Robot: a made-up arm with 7 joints.
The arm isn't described. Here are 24 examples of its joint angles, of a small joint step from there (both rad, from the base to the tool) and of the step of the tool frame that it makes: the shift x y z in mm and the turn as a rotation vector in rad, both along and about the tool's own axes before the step.
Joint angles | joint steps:
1: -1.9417 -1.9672 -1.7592 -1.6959 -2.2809 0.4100 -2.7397 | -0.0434 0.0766 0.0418 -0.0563 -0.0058 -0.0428 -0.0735
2: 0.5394 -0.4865 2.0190 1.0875 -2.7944 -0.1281 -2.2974 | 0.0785 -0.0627 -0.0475 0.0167 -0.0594 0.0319 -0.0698
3: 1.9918 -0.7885 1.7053 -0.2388 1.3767 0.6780 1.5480 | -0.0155 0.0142 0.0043 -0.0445 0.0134 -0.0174 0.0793
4: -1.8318 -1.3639 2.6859 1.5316 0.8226 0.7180 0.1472 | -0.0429 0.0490 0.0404 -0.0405 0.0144 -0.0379 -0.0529
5: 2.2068 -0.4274 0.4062 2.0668 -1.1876 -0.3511 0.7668 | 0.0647 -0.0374 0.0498 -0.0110 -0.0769 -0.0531 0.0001
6: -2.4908 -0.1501 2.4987 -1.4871 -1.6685 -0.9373 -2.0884 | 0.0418 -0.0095 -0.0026 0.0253 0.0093 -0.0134 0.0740
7: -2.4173 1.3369 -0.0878 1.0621 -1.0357 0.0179 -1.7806 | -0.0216 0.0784 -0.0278 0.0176 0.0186 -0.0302 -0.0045
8: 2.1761 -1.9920 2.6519 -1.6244 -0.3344 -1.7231 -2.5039 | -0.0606 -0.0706 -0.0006 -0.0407 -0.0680 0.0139 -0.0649
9: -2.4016 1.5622 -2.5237 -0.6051 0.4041 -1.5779 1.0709 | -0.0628 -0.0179 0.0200 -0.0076 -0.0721 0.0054 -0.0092
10: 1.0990 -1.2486 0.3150 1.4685 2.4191 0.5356 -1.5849 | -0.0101 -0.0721 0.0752 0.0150 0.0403 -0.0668 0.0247
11: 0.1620 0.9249 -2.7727 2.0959 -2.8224 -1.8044 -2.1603 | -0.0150 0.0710 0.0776 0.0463 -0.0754 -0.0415 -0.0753
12: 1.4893 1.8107 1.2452 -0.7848 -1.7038 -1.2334 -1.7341 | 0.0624 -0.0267 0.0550 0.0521 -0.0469 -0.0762 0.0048
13: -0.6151 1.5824 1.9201 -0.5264 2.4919 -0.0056 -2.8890 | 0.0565 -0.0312 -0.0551 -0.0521 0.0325 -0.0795 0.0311
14: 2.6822 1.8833 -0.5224 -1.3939 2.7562 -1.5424 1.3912 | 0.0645 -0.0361 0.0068 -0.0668 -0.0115 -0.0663 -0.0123
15: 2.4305 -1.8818 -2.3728 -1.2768 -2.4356 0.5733 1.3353 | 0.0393 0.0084 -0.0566 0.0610 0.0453 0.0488 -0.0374
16: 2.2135 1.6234 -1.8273 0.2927 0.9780 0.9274 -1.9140 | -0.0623 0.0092 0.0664 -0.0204 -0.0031 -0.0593 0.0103
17: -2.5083 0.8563 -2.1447 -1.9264 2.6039 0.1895 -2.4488 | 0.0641 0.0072 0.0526 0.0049 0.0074 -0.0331 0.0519
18: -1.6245 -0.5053 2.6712 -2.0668 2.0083 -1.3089 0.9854 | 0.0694 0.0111 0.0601 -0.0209 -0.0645 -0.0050 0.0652
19: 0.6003 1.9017 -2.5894 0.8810 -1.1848 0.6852 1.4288 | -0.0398 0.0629 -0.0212 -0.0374 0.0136 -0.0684 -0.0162
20: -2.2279 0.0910 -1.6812 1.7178 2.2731 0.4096 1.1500 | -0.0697 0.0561 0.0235 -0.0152 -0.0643 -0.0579 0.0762
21: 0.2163 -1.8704 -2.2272 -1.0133 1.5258 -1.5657 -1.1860 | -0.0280 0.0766 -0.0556 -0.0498 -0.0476 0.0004 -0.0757
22: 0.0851 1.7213 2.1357 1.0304 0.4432 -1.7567 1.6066 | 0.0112 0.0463 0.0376 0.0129 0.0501 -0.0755 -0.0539
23: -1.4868 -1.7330 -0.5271 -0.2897 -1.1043 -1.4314 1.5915 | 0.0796 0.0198 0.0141 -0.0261 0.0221 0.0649 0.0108
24: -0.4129 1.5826 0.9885 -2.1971 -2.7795 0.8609 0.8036 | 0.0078 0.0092 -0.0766 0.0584 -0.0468 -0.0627 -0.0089
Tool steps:
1: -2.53 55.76 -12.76 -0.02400 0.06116 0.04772
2: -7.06 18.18 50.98 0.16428 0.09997 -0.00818
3: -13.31 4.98 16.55 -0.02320 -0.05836 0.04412
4: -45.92 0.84 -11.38 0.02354 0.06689 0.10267
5: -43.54 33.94 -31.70 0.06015 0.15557 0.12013
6: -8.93 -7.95 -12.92 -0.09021 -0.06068 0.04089
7: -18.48 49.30 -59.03 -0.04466 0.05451 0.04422
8: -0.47 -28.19 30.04 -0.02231 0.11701 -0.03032
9: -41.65 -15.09 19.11 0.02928 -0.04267 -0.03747
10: -26.84 49.05 27.99 -0.02409 -0.04153 0.02631
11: 21.32 0.26 15.25 -0.02403 0.12336 -0.12030
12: 34.66 -29.36 -60.72 -0.10339 -0.06380 -0.07484
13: -22.73 21.37 30.96 0.03094 -0.07091 0.01421
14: -30.70 -68.10 15.96 -0.03628 -0.00540 -0.05564
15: -69.81 10.25 -9.30 0.01391 -0.01395 0.06532
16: 17.81 45.72 2.16 -0.06622 -0.00327 -0.00230
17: 33.55 -40.13 -30.54 -0.02832 0.02088 -0.08472
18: 9.31 49.80 31.22 -0.03447 -0.11280 0.15866
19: -73.73 5.44 -20.76 -0.01222 0.08010 0.12194
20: -5.13 5.72 8.82 0.03186 0.05877 0.07764
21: -81.30 14.88 -45.45 -0.03202 -0.01469 0.07322
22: -5.85 16.80 -25.88 0.00760 0.12753 0.07285
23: -42.71 -49.75 18.62 -0.04345 -0.00307 -0.12210
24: -45.37 -15.48 -31.39 -0.06801 0.09396 0.10155
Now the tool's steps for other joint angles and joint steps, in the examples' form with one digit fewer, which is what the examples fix.
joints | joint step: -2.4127 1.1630 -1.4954 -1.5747 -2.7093 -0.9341 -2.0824 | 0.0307 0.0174 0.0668 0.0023 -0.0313 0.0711 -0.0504
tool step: -28.0 3.2 -34.8 -0.0375 0.0907 0.0910
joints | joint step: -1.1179 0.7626 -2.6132 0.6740 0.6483 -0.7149 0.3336 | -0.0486 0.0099 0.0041 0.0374 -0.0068 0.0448 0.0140
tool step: 0.0 -16.6 33.0 0.0795 -0.0444 -0.0301
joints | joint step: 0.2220 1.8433 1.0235 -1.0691 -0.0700 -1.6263 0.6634 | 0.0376 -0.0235 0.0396 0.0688 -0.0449 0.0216 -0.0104
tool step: -38.9 -15.4 22.1 0.0416 -0.0644 -0.0796
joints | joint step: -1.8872 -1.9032 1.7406 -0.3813 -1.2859 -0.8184 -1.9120 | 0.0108 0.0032 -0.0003 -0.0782 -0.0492 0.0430 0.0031
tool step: 9.9 17.5 41.7 0.0880 0.0469 0.0060
